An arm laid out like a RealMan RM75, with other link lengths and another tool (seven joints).
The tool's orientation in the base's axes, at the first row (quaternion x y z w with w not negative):
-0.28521, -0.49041, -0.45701, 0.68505
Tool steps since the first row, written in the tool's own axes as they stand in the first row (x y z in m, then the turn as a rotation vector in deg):
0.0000, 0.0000, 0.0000, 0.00, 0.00, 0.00
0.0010, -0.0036, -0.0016, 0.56, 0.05, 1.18
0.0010, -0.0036, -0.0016, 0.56, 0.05, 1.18
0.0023, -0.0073, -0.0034, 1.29, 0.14, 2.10
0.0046, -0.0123, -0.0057, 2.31, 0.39, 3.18
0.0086, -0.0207, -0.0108, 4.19, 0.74, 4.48
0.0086, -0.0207, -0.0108, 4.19, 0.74, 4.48
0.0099, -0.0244, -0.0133, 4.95, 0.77, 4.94
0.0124, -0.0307, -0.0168, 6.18, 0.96, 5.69
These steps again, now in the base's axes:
0.0000, 0.0000, 0.0000, 0.00, 0.00, 0.00
-0.0025, -0.0032, 0.0002, -0.38, 0.82, 0.95
-0.0025, -0.0032, 0.0002, -0.38, 0.82, 0.95
-0.0050, -0.0067, 0.0005, -0.61, 1.37, 1.96
-0.0083, -0.0115, 0.0016, -0.72, 2.03, 3.31
-0.0134, -0.0207, 0.0030, -0.75, 2.62, 5.55
-0.0134, -0.0207, 0.0030, -0.75, 2.62, 5.55
-0.0156, -0.0248, 0.0031, -0.83, 2.75, 6.42
-0.0196, -0.0313, 0.0038, -0.84, 3.04, 7.85

